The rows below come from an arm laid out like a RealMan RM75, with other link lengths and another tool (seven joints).
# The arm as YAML. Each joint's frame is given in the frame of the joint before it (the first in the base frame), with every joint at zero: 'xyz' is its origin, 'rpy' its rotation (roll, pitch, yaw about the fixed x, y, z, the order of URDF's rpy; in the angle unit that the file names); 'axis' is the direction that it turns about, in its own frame. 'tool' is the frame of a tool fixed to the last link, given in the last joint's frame.
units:
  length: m
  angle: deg
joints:
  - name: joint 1
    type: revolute
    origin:
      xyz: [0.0, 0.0, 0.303]
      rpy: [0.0, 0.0, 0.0]
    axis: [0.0, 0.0, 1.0]
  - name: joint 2
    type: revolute
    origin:
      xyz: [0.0, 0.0, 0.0]
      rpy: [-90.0, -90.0, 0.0]
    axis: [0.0, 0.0, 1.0]
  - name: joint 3
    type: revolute
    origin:
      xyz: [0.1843, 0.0, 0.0]
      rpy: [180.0, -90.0, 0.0]
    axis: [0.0, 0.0, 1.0]
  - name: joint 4
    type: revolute
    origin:
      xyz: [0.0, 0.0, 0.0]
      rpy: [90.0, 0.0, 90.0]
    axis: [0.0, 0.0, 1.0]
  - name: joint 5
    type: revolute
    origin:
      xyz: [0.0, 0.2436, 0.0]
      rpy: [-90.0, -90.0, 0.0]
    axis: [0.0, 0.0, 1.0]
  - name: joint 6
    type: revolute
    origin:
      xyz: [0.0, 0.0, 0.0]
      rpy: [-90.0, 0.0, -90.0]
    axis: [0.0, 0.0, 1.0]
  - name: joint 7
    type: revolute
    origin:
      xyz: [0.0, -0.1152, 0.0]
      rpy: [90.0, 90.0, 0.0]
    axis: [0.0, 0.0, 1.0]
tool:
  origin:
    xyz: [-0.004, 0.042, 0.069]
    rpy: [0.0, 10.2, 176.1]
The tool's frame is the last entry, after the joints.
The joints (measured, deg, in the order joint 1, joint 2, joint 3, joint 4, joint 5, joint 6, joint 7), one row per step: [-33.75 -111.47 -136.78 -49.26 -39.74 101.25 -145.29]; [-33.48 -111.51 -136.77 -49.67 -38.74 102.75 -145.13]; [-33.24 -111.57 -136.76 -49.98 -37.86 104.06 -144.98]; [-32.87 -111.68 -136.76 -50.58 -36.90 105.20 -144.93]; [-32.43 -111.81 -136.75 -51.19 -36.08 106.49 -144.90]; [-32.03 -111.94 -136.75 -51.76 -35.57 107.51 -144.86]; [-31.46 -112.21 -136.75 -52.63 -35.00 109.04 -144.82]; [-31.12 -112.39 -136.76 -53.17 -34.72 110.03 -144.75]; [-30.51 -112.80 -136.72 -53.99 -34.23 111.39 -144.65]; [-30.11 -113.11 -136.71 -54.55 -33.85 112.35 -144.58]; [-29.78 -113.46 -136.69 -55.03 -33.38 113.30 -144.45]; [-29.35 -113.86 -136.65 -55.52 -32.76 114.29 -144.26]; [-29.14 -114.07 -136.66 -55.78 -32.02 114.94 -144.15]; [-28.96 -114.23 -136.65 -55.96 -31.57 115.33 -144.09]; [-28.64 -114.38 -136.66 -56.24 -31.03 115.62 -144.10]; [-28.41 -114.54 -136.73 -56.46 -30.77 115.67 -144.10]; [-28.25 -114.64 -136.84 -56.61 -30.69 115.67 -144.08]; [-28.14 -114.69 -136.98 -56.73 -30.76 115.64 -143.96]
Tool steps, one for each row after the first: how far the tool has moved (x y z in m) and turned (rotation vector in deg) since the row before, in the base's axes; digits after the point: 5 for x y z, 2 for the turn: [-0.00178 -0.00587 -0.00036 -1.54 0.44 0.18]; [-0.00160 -0.00534 -0.00054 -1.39 0.34 0.21]; [-0.00222 -0.00490 0.00037 -1.10 0.56 0.29]; [-0.00193 -0.00550 0.00026 -1.19 0.36 0.37]; [-0.00115 -0.00425 0.00042 -0.84 0.17 0.25]; [-0.00070 -0.00611 0.00028 -1.21 0.03 0.32]; [0.00001 -0.00379 0.00015 -0.76 -0.08 0.13]; [-0.00046 -0.00609 -0.00068 -1.16 -0.11 0.29]; [-0.00020 -0.00428 -0.00058 -0.84 -0.08 0.22]; [-0.00003 -0.00433 -0.00107 -0.94 -0.08 0.17]; [-0.00070 -0.00515 -0.00136 -1.07 -0.02 0.25]; [-0.00129 -0.00352 -0.00062 -0.81 0.27 0.28]; [-0.00092 -0.00237 -0.00053 -0.50 0.16 0.21]; [-0.00199 -0.00254 -0.00006 -0.36 0.34 0.38]; [-0.00115 -0.00119 -0.00014 -0.03 0.14 0.21]; [-0.00063 -0.00054 0.00010 0.10 0.01 0.12]; [-0.00012 -0.00002 0.00038 0.20 -0.11 -0.05]
